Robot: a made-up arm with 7 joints. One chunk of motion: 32 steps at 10 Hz.
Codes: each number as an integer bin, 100 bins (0 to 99) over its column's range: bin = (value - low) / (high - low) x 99, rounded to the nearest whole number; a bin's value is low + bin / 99 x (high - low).
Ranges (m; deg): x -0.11..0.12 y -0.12..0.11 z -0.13..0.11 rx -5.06..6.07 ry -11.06..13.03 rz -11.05..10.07
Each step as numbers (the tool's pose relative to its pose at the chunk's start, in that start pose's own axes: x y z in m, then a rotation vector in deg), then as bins.
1 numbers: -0.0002 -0.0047 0.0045 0.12 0.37 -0.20
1 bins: 47 50 55 46 47 51
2 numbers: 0.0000 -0.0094 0.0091 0.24 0.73 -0.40
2 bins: 47 48 57 47 48 50
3 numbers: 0.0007 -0.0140 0.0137 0.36 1.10 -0.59
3 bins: 48 46 59 48 50 49
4 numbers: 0.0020 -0.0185 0.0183 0.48 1.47 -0.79
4 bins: 48 44 61 49 51 48
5 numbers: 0.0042 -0.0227 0.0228 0.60 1.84 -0.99
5 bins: 49 42 63 50 53 47
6 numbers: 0.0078 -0.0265 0.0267 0.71 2.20 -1.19
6 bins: 51 40 65 51 54 46
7 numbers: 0.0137 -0.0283 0.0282 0.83 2.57 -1.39
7 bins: 53 39 65 52 56 45
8 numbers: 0.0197 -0.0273 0.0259 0.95 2.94 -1.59
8 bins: 56 40 64 53 58 44
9 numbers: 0.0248 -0.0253 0.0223 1.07 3.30 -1.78
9 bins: 58 41 63 55 59 43
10 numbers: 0.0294 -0.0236 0.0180 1.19 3.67 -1.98
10 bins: 60 41 61 56 61 43
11 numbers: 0.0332 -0.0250 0.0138 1.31 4.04 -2.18
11 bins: 62 41 59 57 62 42
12 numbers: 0.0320 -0.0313 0.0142 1.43 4.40 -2.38
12 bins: 61 38 59 58 64 41
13 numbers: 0.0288 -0.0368 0.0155 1.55 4.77 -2.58
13 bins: 60 36 60 59 65 40
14 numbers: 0.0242 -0.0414 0.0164 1.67 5.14 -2.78
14 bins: 58 34 60 60 67 39
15 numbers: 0.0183 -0.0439 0.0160 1.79 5.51 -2.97
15 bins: 55 33 60 61 68 38
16 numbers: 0.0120 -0.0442 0.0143 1.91 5.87 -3.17
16 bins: 53 33 60 62 70 37
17 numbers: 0.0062 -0.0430 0.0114 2.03 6.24 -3.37
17 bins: 50 33 58 63 71 36
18 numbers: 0.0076 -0.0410 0.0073 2.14 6.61 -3.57
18 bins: 51 34 57 64 73 35
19 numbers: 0.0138 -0.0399 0.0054 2.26 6.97 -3.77
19 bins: 53 34 56 65 74 34
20 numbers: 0.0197 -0.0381 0.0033 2.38 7.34 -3.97
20 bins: 56 35 55 66 76 33
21 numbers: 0.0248 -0.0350 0.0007 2.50 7.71 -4.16
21 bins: 58 37 54 67 77 32
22 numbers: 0.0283 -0.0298 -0.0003 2.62 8.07 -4.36
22 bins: 60 39 54 68 79 31
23 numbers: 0.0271 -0.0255 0.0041 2.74 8.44 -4.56
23 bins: 59 41 55 69 80 30
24 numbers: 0.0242 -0.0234 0.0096 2.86 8.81 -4.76
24 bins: 58 42 58 70 82 29
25 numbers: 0.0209 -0.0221 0.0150 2.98 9.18 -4.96
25 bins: 56 42 60 72 83 29
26 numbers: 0.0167 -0.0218 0.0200 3.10 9.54 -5.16
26 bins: 55 42 62 73 85 28
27 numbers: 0.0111 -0.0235 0.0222 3.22 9.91 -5.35
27 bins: 52 42 63 74 86 27
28 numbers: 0.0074 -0.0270 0.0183 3.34 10.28 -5.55
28 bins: 51 40 61 75 88 26
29 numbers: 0.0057 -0.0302 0.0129 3.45 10.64 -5.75
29 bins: 50 39 59 76 89 25
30 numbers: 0.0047 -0.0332 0.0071 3.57 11.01 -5.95
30 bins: 49 37 57 77 91 24
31 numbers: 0.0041 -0.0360 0.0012 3.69 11.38 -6.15
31 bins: 49 36 54 78 92 23
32 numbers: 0.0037 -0.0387 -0.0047 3.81 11.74 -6.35
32 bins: 49 35 52 79 94 22
